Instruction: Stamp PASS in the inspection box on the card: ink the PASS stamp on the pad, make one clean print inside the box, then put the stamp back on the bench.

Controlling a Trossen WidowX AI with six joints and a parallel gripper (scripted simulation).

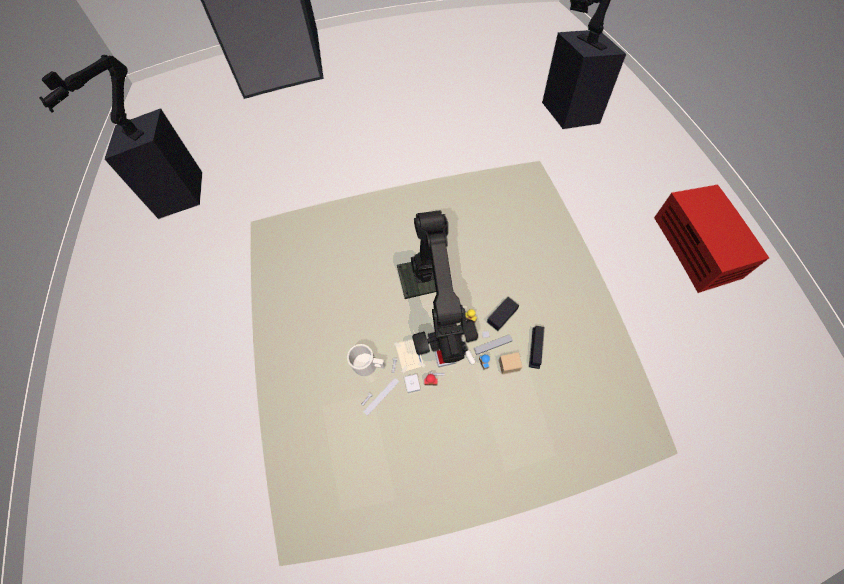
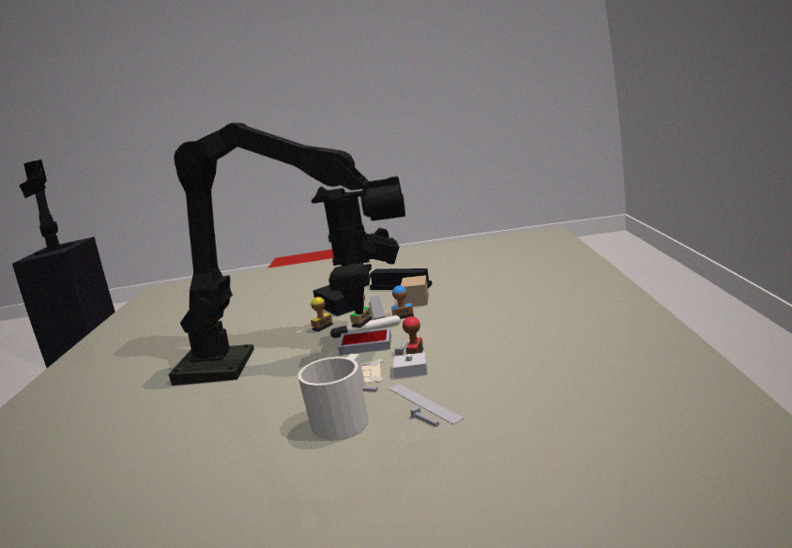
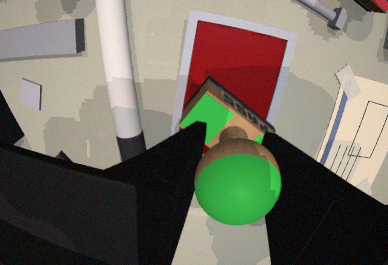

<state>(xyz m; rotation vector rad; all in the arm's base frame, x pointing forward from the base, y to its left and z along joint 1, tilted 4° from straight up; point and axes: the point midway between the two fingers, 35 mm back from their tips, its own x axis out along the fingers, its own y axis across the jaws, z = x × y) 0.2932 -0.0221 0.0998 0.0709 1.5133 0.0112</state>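
Now: the ink pad 6 cm below my gripper tip. Round my gripper tip: white marker: 2 cm behind, 6 cm to the left, 6 cm below; red stamp: 8 cm ahead, 7 cm to the right, 5 cm below; green-knobbed PASS stamp: right at my gripper tip.
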